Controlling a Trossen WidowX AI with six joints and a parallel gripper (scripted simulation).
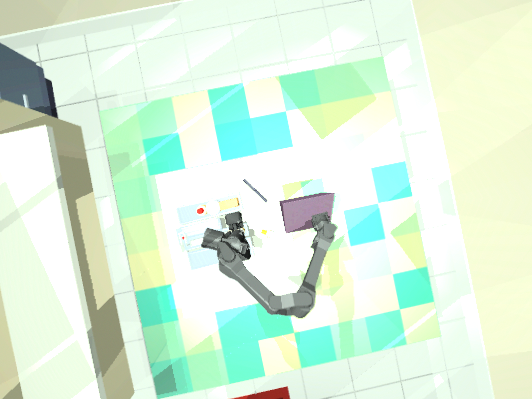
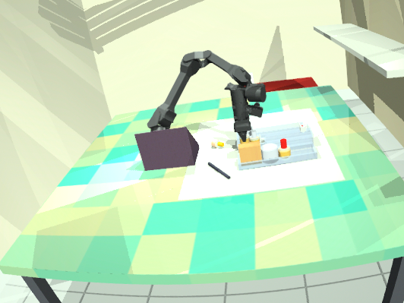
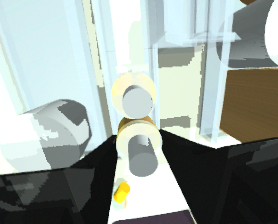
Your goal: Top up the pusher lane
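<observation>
My gripper tip is now 13 cm to the left of the brown box and 1 cm short of it. Also, from my gripper tip: lane rack (14 cm ahead, 3 cm to the right, 2 cm below); dark pen (15 cm to the right, 11 cm behind, 3 cm below).
</observation>
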